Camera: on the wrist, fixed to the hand. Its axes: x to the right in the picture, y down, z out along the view.
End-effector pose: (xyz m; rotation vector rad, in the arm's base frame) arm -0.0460 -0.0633 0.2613 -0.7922 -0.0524 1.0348
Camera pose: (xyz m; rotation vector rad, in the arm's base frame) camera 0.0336 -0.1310 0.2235 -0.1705 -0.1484 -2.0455
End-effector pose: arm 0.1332 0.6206 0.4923 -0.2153 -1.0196 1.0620
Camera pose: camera 0.2425 0.6234 0.4721 0.7946 0.3755 -1.5453
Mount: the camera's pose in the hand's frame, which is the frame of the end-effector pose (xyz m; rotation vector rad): 0.0015 -0.0544 -0.0969 0.2568 0.9620 -2.9216
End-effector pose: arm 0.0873 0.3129 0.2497 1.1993 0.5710 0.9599
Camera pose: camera 0.0270 0.3605 0.1694 -0.8037 2.0208 -1.2973
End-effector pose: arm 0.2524 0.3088 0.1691 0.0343 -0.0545 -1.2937
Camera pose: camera 0.2064 0.2920 0.0694 -0.6616 -0.5054 1.8150
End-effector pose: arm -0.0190 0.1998 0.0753 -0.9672 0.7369 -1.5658
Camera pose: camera -0.1300 0.2061 0.0764 0.1217 0.5898 1.5518
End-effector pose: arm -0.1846 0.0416 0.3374 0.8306 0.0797 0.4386
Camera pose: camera -0.1874 0.0776 0.2323 -0.0482 1.9076 -2.0235
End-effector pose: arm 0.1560 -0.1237 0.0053 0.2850 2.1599 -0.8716
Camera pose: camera 0.0740 -0.0994 0.0762 1.5406 -0.5160 0.9589
